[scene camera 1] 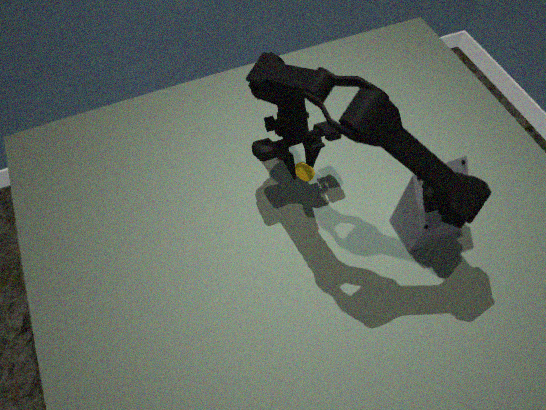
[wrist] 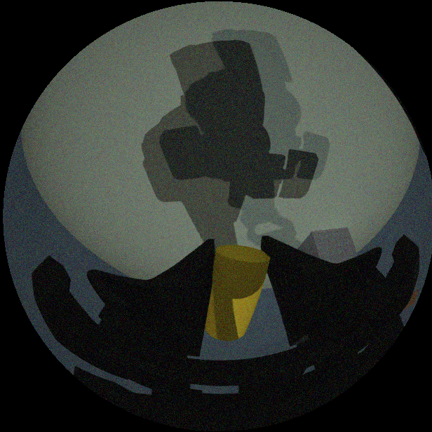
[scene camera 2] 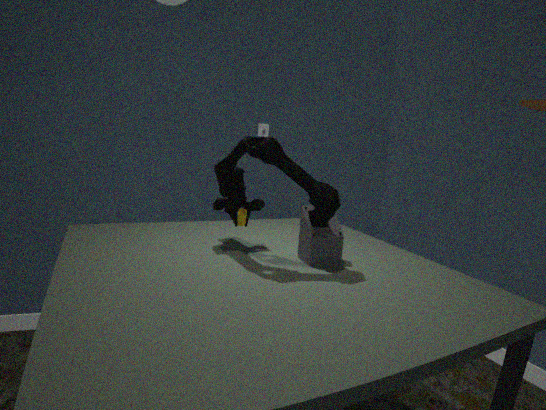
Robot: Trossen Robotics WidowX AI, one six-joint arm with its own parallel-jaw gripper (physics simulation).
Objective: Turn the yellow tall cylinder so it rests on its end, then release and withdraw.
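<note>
The yellow cylinder (scene camera 1: 304, 171) (scene camera 2: 242, 217) (wrist: 236, 287) is held in the air above the table. In scene view 2 it looks longer than wide and close to upright, with a slight lean. In scene view 1 it shows nearly end-on, as a round face. Its exact tilt is hard to tell. My black gripper (scene camera 1: 303, 167) (scene camera 2: 241, 221) (wrist: 237, 243) points down and is shut on the cylinder, one finger on each side. In the wrist view one end face shows between the fingertips and the body runs back between the fingers.
The pale green table (scene camera 1: 150, 280) (scene camera 2: 165, 325) (wrist: 100, 125) lies below, with the arm's shadows on it. The arm's grey base mount (scene camera 1: 407, 215) (scene camera 2: 320, 247) (wrist: 332, 242) stands to the right of the gripper. The table's far edge lies behind the arm.
</note>
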